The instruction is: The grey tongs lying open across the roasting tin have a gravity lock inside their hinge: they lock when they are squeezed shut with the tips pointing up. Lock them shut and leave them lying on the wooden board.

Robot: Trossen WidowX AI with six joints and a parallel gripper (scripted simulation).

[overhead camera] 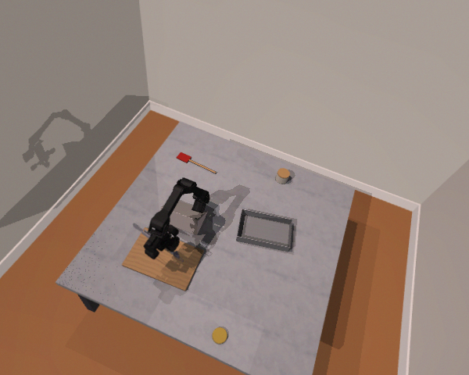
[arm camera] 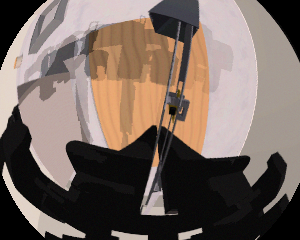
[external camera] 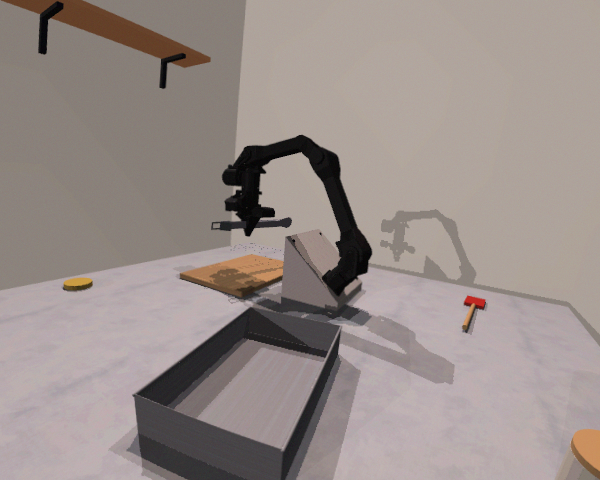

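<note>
My gripper tip is now 10 mm to the right of the wooden board and 120 mm above it. The rest, counted from my gripper tip: yellow disc (390 mm ahead, 290 mm to the right, 120 mm below); then cork-lidded jar (540 mm ahead, 750 mm to the left, 90 mm below); then roasting tin (490 mm ahead, 320 mm to the left, 100 mm below).
</note>
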